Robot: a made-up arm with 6 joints.
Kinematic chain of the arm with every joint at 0, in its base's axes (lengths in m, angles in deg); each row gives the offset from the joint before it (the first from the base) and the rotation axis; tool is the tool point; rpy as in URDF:
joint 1: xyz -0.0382 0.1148 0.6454 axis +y
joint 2: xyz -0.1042 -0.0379 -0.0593 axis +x
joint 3: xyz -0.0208 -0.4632 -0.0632 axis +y
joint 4: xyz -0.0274 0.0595 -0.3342 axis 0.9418 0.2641 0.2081
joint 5: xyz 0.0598 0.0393 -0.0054 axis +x
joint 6: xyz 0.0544 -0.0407 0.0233 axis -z
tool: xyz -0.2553 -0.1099 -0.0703 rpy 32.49 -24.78 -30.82
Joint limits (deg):
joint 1: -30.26..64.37
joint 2: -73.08..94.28
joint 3: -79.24..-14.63
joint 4: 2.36..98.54
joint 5: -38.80..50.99
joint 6: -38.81..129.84
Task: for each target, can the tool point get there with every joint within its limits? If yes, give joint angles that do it. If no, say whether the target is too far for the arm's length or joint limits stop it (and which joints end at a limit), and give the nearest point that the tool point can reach.
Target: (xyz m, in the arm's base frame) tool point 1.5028 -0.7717 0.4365
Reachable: no: too far | nearest point 0.5705 -0.3261 0.4384 | short by 1.033 m
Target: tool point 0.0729 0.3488 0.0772
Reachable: yes | joints -13.53 69.17 -46.84 60.57 28.47 22.24
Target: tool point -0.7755 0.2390 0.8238
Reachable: no: joint limits stop it (at a limit: joint 1, joint 3, joint 4, joint 5) | nearest point -0.6875 0.2413 0.6226 | short by 0.220 m
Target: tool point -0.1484 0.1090 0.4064
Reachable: yes | joints 50.13 51.47 -64.34 50.71 -18.77 114.85
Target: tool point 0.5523 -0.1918 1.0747
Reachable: no: joint limits stop it (at a limit: joint 2, joint 3, joint 5, joint 6) | nearest point 0.4434 -0.2305 0.9955 | short by 0.140 m
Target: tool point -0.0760 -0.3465 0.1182
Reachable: yes | joints 16.39 -2.53 -53.36 13.45 39.33 9.14
